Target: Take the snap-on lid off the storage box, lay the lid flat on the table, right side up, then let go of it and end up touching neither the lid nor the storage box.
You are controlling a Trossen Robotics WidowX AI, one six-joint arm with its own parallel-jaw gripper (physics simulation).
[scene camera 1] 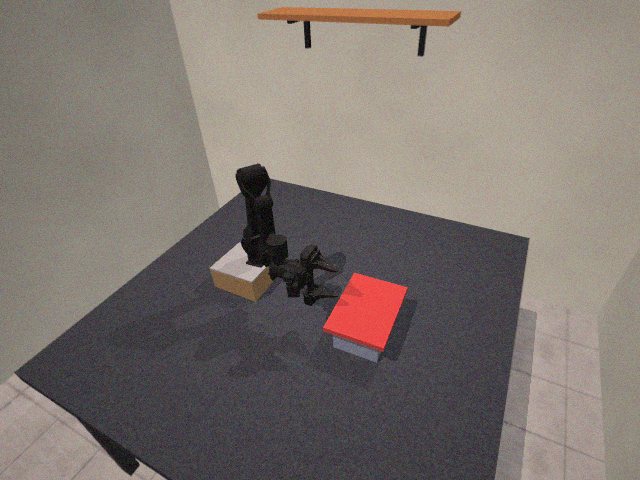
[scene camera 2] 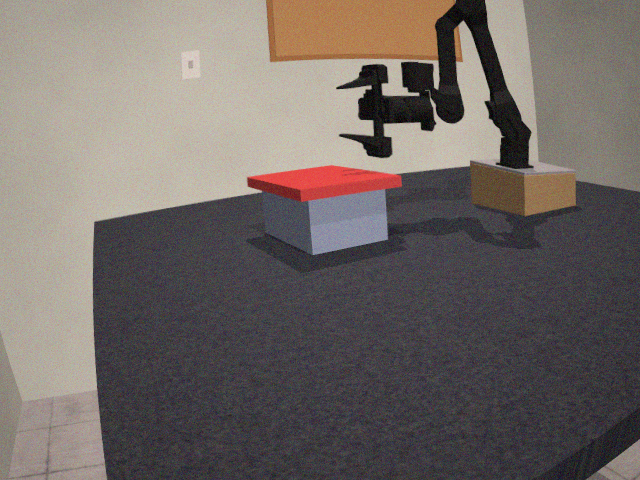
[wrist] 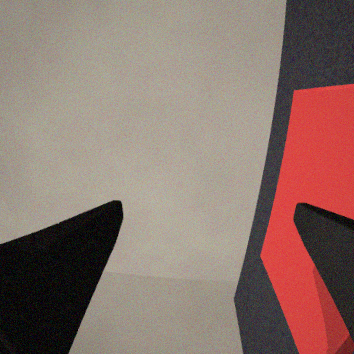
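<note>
The flat red lid [scene camera 1: 367, 312] [scene camera 2: 325, 180] [wrist: 320, 150] sits level on top of the blue-grey storage box [scene camera 1: 356, 348] [scene camera 2: 346, 222], overhanging its walls. The box stands upright on the dark table [scene camera 1: 206, 387] [scene camera 2: 310, 361] [wrist: 320, 40]. My gripper [scene camera 1: 337, 283] [scene camera 2: 338, 111] [wrist: 208, 210] is wide open and empty. It points sideways, roughly level, with one finger above the other. In scene camera 2, both fingers are higher than the lid, with a gap below the lower one. The box does not show in the wrist view.
The arm's base stands on a wooden block with a pale top [scene camera 1: 235, 284] [scene camera 2: 496, 188], on the arm side of the box. A wooden shelf [scene camera 1: 356, 16] hangs on the wall beyond the table. The table's edge shows beyond the lid in the wrist view.
</note>
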